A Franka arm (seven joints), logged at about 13 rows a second.
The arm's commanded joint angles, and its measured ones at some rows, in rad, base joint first. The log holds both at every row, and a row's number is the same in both.
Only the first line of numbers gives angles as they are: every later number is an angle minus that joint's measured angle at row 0.
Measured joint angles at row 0:
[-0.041, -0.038, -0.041, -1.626, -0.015, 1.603, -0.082]
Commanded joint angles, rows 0 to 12:
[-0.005, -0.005, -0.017, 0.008, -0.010, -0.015, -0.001]
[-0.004, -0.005, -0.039, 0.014, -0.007, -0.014, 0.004]
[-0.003, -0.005, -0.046, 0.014, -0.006, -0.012, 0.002]
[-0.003, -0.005, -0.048, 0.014, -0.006, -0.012, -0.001]
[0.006, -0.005, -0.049, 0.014, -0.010, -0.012, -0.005]
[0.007, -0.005, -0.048, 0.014, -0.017, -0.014, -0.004]
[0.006, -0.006, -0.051, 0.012, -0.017, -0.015, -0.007]
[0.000, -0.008, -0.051, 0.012, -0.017, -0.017, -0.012]
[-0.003, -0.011, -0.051, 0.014, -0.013, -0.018, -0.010]
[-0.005, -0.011, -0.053, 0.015, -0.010, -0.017, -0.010]
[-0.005, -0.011, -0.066, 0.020, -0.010, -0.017, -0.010]
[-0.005, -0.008, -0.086, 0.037, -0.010, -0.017, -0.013]
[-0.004, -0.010, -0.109, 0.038, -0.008, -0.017, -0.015]
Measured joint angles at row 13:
[-0.007, -0.001, -0.073, 0.016, 0.000, 0.000, -0.002]
